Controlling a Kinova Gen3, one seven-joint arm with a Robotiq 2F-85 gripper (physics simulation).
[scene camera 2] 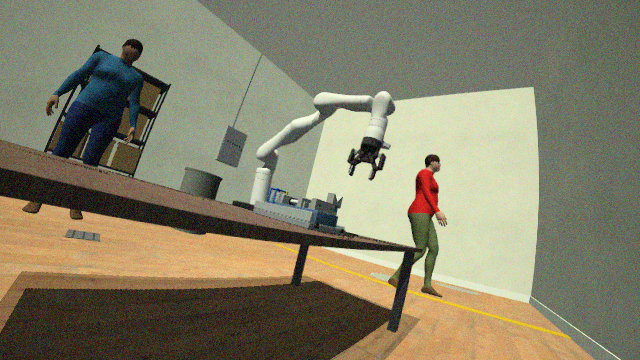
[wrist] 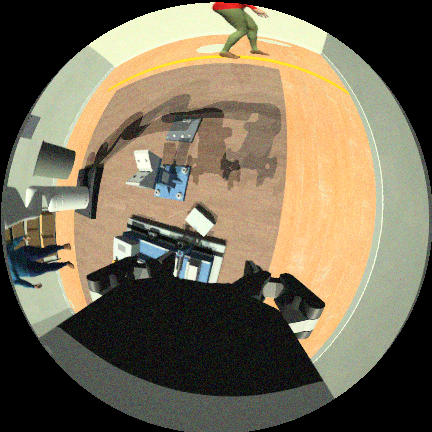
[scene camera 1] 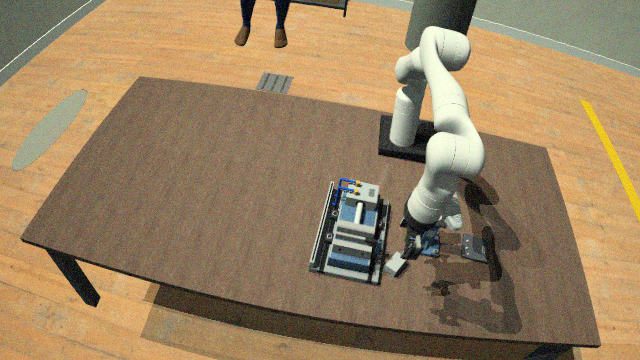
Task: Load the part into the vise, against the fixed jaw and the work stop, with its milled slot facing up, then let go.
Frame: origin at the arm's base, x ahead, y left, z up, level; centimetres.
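Seen in the pictures: gripper, between the fingertips: (scene camera 2: pixel 359 177) (wrist: pixel 208 265) (scene camera 1: pixel 404 241); arm's base, origin of its link: (wrist: pixel 84 196) (scene camera 1: pixel 402 138).
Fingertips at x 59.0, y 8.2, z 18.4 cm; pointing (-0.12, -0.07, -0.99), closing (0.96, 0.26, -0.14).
Pixels of each thing's middle, then the offset from my fingertips to it. "spot": a spot on its surface instead.
- light grey block, middle of its body: (wrist: pixel 200 221) (scene camera 1: pixel 395 264) dx -7.2, dy +1.2, dz -20.1 cm
- vise, middle of its body: (wrist: pixel 158 266) (scene camera 1: pixel 354 225) (scene camera 2: pixel 299 210) dx -13.0, dy -13.4, dz -16.7 cm
- pale angled bracket, a spot on its surface: (wrist: pixel 143 161) spot: dx -18.8, dy +9.5, dz -7.0 cm
- dark plate, middle of its body: (wrist: pixel 183 127) (scene camera 1: pixel 475 248) dx -22.7, dy +24.8, dz -21.2 cm
The part, a light grey block (scene camera 1: pixel 396 264) (wrist: pixel 201 220), lies on the table beside the front right corner of the vise base, outside the jaws and turned at an angle to them. Its visible top looks plain; no slot can be made out. The vise (scene camera 1: pixel 356 230) (scene camera 2: pixel 327 219) (wrist: pixel 150 250) has grey jaws over a blue body, and no part shows between the jaws in scene camera 1. The work stop cannot be made out clearly. My gripper (scene camera 2: pixel 361 175) (wrist: pixel 208 265) is open and empty, high above the table. The arm partly hides it in scene camera 1.
A blue stand (scene camera 1: pixel 431 245) (wrist: pixel 172 183) with a pale angled bracket (scene camera 1: pixel 453 220) (wrist: pixel 143 161) stands right of the vise in scene camera 1. A dark plate (scene camera 1: pixel 474 248) (wrist: pixel 184 130) lies beyond it. Blue hoses (scene camera 1: pixel 341 184) rise at the vise's rear.
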